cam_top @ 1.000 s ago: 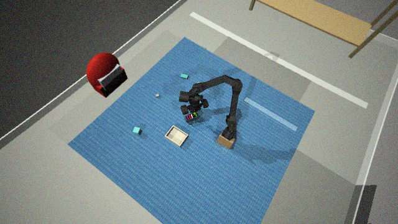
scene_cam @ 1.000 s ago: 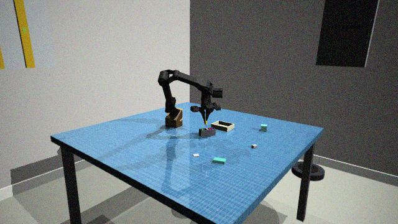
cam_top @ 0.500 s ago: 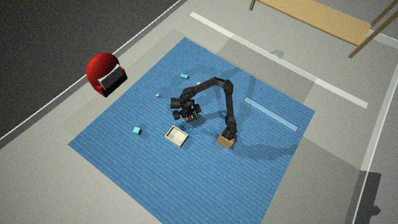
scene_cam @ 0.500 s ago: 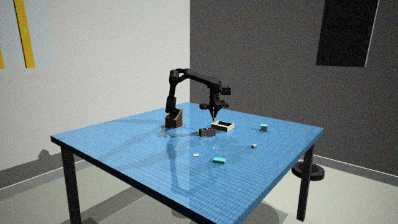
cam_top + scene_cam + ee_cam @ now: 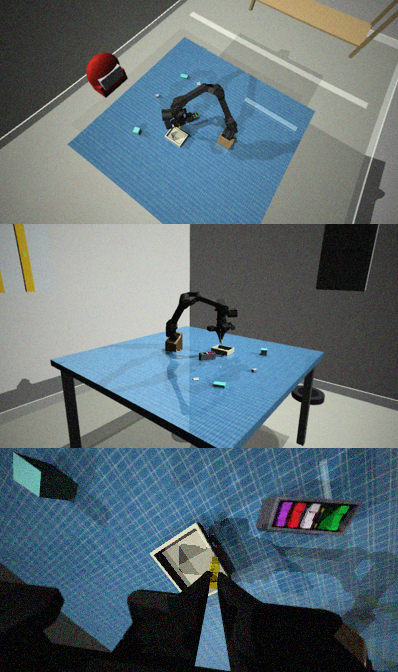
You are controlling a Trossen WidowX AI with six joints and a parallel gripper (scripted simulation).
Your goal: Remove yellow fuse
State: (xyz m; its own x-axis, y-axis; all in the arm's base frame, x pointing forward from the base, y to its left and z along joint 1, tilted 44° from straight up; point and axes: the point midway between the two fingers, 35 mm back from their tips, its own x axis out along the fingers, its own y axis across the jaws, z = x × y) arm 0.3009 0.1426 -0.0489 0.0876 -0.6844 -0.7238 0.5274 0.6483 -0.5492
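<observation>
Right now my gripper tip is 10 mm past the tray, 50 mm to the right of it and 100 mm above it. The rest, counted from my gripper tip: yellow fuse: 10 mm below; cyan cube: 230 mm ahead, 190 mm to the left, 80 mm below.
</observation>
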